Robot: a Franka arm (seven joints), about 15 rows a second.
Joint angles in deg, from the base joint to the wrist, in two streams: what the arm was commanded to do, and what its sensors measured. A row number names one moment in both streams.
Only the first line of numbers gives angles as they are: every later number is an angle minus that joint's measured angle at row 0.
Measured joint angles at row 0:
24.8 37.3 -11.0 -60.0 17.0 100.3 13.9
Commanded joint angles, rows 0 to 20:
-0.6 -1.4 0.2 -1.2 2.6 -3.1 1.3
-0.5 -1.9 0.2 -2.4 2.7 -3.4 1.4
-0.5 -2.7 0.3 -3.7 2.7 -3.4 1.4
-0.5 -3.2 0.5 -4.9 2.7 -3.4 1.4
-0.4 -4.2 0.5 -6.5 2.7 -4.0 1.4
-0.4 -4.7 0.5 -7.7 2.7 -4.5 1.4
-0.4 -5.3 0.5 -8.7 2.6 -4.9 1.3
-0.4 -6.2 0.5 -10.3 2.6 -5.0 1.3
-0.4 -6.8 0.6 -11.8 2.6 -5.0 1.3
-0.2 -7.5 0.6 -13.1 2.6 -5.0 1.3
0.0 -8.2 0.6 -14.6 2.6 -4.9 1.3
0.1 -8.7 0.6 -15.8 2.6 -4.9 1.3
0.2 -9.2 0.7 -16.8 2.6 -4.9 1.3
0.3 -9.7 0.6 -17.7 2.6 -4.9 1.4
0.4 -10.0 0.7 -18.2 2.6 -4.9 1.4
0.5 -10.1 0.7 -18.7 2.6 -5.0 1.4
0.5 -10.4 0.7 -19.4 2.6 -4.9 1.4
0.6 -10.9 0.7 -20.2 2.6 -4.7 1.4
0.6 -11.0 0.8 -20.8 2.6 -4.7 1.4
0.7 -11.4 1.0 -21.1 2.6 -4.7 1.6
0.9 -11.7 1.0 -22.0 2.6 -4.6 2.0
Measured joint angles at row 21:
0.5 -9.0 0.6 -17.9 1.4 -4.8 0.2
